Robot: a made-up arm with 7 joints.
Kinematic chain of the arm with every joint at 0, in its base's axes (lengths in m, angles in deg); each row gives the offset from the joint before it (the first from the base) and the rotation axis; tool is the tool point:
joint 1: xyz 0 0 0 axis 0 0.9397 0.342
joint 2: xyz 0 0 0 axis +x
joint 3: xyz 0 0 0 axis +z
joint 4: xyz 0.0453 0 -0.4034 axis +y
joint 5: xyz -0.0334 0 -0.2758 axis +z
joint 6: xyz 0 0 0 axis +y
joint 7: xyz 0 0 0 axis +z
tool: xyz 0 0 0
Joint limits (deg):
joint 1: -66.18..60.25
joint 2: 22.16..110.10
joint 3: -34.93..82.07
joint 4: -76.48..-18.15
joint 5: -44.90..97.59
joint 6: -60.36..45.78
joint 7: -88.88..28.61
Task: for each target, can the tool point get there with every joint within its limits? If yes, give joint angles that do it. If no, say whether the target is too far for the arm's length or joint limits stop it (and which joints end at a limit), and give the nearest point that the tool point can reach.
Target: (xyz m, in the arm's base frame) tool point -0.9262 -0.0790 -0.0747
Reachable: no: too far | nearest point -0.5763 0.2345 -0.2820 | short by 0.513 m
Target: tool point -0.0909 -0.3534 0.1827
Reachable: no: joint limits stop it (at a limit: joint 1, joint 2, joint 3, joint 4) | nearest point 0.5646 -0.1550 -0.0302 | short by 0.717 m
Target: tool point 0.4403 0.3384 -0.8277
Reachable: no: too far | nearest point 0.3018 0.2319 -0.5673 | short by 0.314 m
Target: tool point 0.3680 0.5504 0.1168
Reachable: yes | joints -51.50 83.18 -16.37 -34.67 -5.70 -52.20 2.04
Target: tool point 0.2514 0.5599 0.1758
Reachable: yes | joints -25.49 84.14 32.44 -56.05 -33.79 3.31 -19.83
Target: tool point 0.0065 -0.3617 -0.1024
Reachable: no: joint limits stop it (at a limit: joint 1, joint 2, joint 3, joint 4) | nearest point 0.5646 -0.1550 -0.0302 | short by 0.600 m
